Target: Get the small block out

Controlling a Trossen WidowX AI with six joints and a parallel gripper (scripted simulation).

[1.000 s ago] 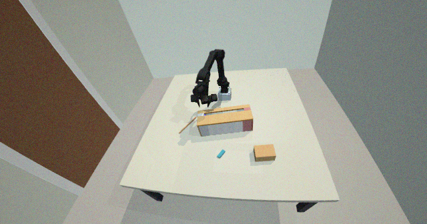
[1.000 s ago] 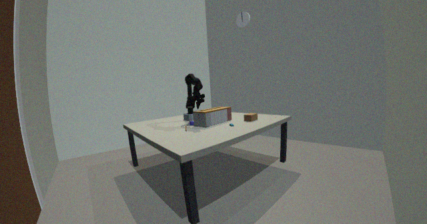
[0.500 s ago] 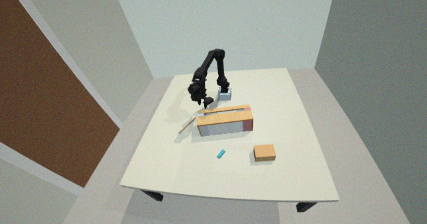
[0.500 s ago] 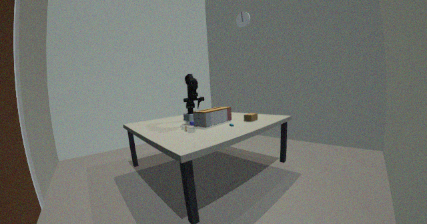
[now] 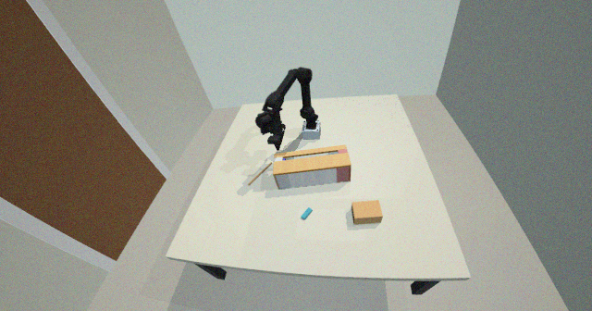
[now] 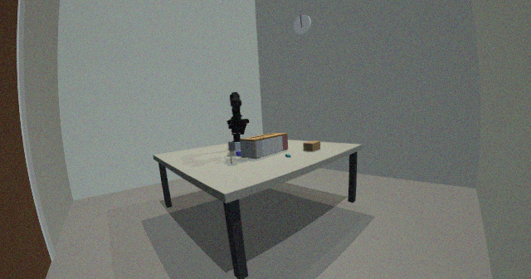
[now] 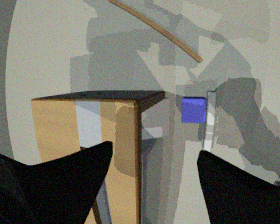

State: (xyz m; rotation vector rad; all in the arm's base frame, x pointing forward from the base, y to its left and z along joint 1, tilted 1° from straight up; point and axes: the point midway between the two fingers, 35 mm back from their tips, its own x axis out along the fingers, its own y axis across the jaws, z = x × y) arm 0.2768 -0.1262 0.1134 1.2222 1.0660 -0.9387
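Right now my gripper tip is 20 mm past the small blue block, 10 mm to the left of it and 130 mm above it. The rest, counted from my gripper tip: thin wooden stick (70 mm ahead, 130 mm to the right, 150 mm below); then orange block (270 mm ahead, 460 mm to the left, 120 mm below); then clear-fronted box (20 mm ahead, 170 mm to the left, 90 mm below).
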